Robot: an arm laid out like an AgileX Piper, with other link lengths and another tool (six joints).
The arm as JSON. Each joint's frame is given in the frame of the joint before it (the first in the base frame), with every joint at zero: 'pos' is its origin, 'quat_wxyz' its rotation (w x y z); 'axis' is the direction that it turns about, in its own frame. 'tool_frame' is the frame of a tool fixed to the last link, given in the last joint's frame.
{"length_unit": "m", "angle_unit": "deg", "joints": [
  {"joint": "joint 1", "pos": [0.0, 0.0, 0.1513], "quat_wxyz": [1.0, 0.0, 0.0, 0.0], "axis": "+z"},
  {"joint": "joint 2", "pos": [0.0, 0.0, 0.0], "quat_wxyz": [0.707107, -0.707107, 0.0, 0.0], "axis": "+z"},
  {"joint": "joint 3", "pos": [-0.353, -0.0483, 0.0], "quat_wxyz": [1.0, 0.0, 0.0, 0.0], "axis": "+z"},
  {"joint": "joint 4", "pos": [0.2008, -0.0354, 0.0], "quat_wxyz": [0.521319, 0.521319, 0.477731, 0.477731], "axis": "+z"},
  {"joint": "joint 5", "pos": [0.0, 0.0, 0.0], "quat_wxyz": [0.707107, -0.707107, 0.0, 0.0], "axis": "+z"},
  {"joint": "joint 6", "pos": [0.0, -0.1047, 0.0], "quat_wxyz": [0.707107, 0.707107, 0.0, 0.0], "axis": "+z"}
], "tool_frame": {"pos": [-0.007, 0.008, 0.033], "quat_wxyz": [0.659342, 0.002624, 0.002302, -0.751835]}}
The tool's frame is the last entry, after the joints.
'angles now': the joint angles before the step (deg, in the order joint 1, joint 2, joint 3, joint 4, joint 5, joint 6). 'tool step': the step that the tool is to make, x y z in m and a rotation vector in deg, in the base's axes. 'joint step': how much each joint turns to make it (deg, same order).
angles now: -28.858, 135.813, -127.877, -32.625, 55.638, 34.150
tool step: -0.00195, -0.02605, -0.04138, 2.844, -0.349, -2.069
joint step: -2.885, 4.388, -0.234, 2.048, -3.119, 0.857
